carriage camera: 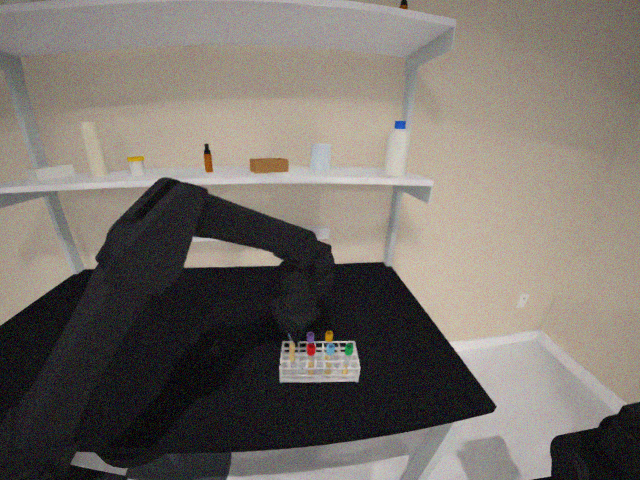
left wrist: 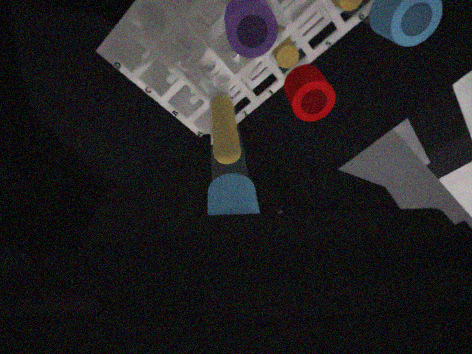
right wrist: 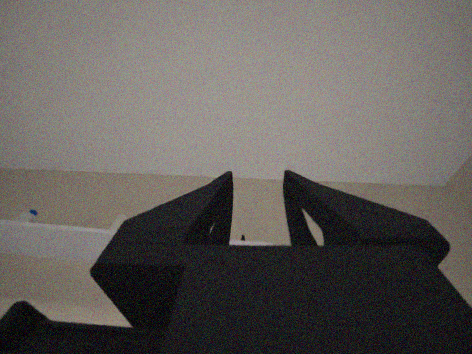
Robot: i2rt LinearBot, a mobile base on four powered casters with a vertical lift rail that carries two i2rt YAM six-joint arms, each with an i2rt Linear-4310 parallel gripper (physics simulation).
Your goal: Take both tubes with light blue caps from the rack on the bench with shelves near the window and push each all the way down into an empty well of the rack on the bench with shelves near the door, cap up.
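Frame: origin at the left arm's base, x ahead, y left, z up, level; millimetres.
Where they show: left gripper, between the fingertips: (carriage camera: pixel 294 340) (left wrist: pixel 228 146); right gripper, between the fingertips: (right wrist: pixel 258 179).
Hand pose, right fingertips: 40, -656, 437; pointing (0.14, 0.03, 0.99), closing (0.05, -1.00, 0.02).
Things, the pixels of their top centre, and the offset from my right fingertips, as dx, dy, dz. "spot": a spot on its surface instead. Level surfaces: height alone.
- clear rack, a spot on its surface: (left wrist: pixel 112 42) spot: +361, +404, -520
- black bench top, height of its surface: dz -577
- brown box, a spot on its surface: (carriage camera: pixel 268 165) spot: +670, +491, -96
My left gripper (carriage camera: pixel 291 334) is shut on a light-blue-capped tube (carriage camera: pixel 292 352) (left wrist: pixel 226 132) with yellowish contents; its dark fingertips are hard to make out in the left wrist view. The tube is nearly upright, cap up, its lower part at the left-end corner well of the clear rack (carriage camera: pixel 281 375) (left wrist: pixel 112 42). The cap stands above the rack top; how deep the tube's tip sits is unclear. Another light-blue-capped tube (carriage camera: pixel 330 349) (left wrist: pixel 387 22) stands in the rack, between the red and green caps. My right gripper (right wrist: pixel 258 179) is open and empty, raised away from the rack.
The rack also holds tubes with purple (carriage camera: pixel 310 336) (left wrist: pixel 235 20), red (carriage camera: pixel 310 349) (left wrist: pixel 302 82), orange (carriage camera: pixel 329 335) and green (carriage camera: pixel 348 349) caps. It stands on the black bench top (carriage camera: pixel 403 392). A shelf (carriage camera: pixel 232 179) with bottles and a brown box (carriage camera: pixel 268 165) is behind.
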